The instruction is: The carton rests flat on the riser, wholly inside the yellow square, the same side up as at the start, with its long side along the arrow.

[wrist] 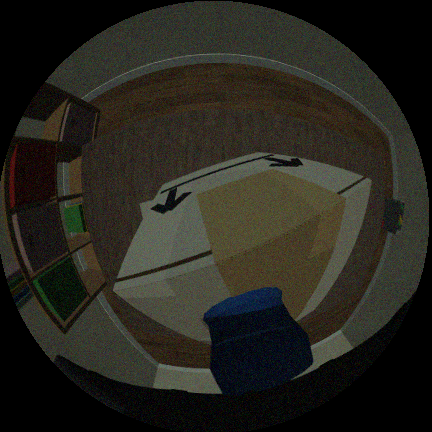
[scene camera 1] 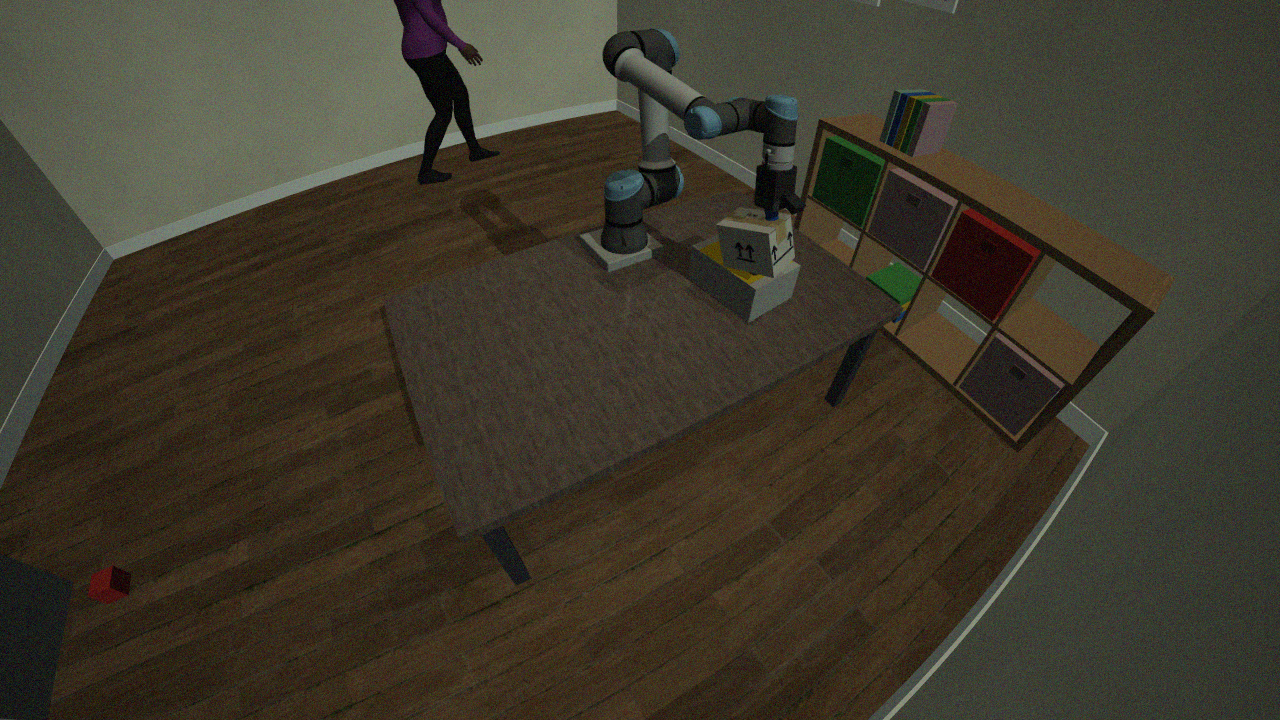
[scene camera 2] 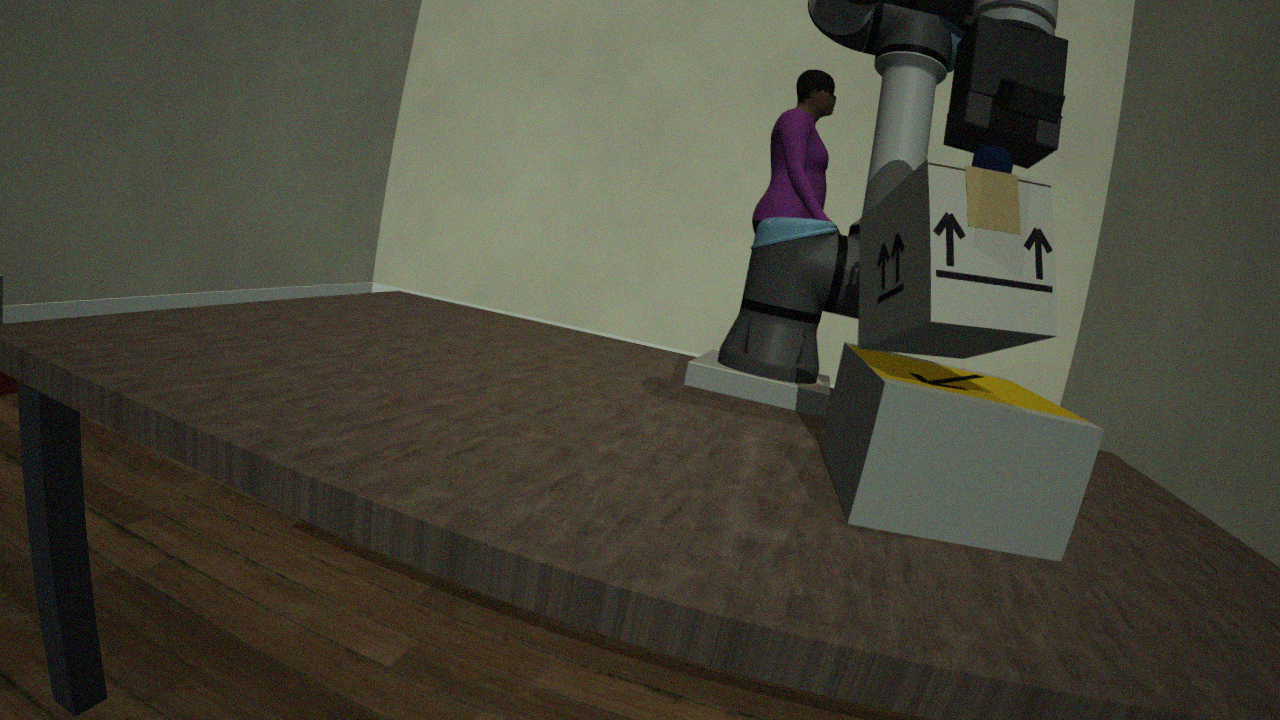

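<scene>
The white carton (scene camera 1: 742, 236) (scene camera 2: 993, 308) (wrist: 150, 250) hangs from my suction cup (scene camera 1: 771, 216) (scene camera 2: 992, 161) (wrist: 243, 302), which is on its taped top near one edge. Its printed arrows point up. It looks tilted, and part of its underside shows in scene camera 2. It hangs over the grey riser (scene camera 1: 774, 291) (scene camera 2: 975, 474), with a gap visible at the near side. The yellow square (scene camera 1: 716, 252) (scene camera 2: 1029, 394) with its black arrow (scene camera 2: 948, 379) is partly hidden by the carton. I cannot tell exactly how the long side lies to the arrow.
The riser stands on the brown table (scene camera 1: 572, 358) (scene camera 2: 537, 447) beside the arm's base plate (scene camera 1: 617, 261) (scene camera 2: 742, 383). A shelf unit (scene camera 1: 1056, 234) with coloured bins stands past the table. A person in purple (scene camera 1: 422, 31) (scene camera 2: 792, 161) is behind the arm. A red cube (scene camera 1: 107, 584) lies on the floor.
</scene>
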